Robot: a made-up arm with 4 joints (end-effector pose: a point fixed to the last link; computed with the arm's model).
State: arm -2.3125 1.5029 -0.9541 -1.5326
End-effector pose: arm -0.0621 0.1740 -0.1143 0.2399 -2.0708 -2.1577
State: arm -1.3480 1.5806 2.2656 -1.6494
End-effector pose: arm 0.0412 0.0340 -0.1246 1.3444 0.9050 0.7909
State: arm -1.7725 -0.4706 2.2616 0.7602
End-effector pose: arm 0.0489 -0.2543 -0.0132 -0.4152 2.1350 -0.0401
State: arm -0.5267 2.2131 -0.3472 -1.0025
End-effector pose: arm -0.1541 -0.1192 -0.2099 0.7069 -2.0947 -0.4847
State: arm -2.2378 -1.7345 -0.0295 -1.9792
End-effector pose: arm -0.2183 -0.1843 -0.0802 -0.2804 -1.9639 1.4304
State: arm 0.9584 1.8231 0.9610 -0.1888
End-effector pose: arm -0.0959 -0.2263 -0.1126 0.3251 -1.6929 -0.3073
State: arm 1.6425 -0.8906 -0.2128 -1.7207
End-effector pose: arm 0.0872 0.2012 0.0874 -0.9044 0.0993 -0.1675
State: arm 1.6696 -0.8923 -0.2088 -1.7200
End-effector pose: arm 0.0814 0.2038 0.0873 -0.9067 0.0833 -0.1400
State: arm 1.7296 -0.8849 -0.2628 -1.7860
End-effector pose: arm 0.0677 0.2068 0.0869 -0.9106 0.0776 -0.1687
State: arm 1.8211 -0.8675 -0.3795 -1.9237
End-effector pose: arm 0.0466 0.2104 0.0858 -0.9254 0.0849 -0.2597
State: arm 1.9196 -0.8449 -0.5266 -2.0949
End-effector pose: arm 0.0242 0.2151 0.0839 -0.9609 0.1000 -0.3838
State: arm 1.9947 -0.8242 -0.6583 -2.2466
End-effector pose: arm 0.0077 0.2201 0.0814 -1.0089 0.1149 -0.5011
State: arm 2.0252 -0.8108 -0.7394 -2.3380
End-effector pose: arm 0.0017 0.2237 0.0795 -1.0454 0.1299 -0.5831
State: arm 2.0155 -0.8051 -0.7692 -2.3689
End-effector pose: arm 0.0046 0.2248 0.0788 -1.0591 0.1478 -0.6288
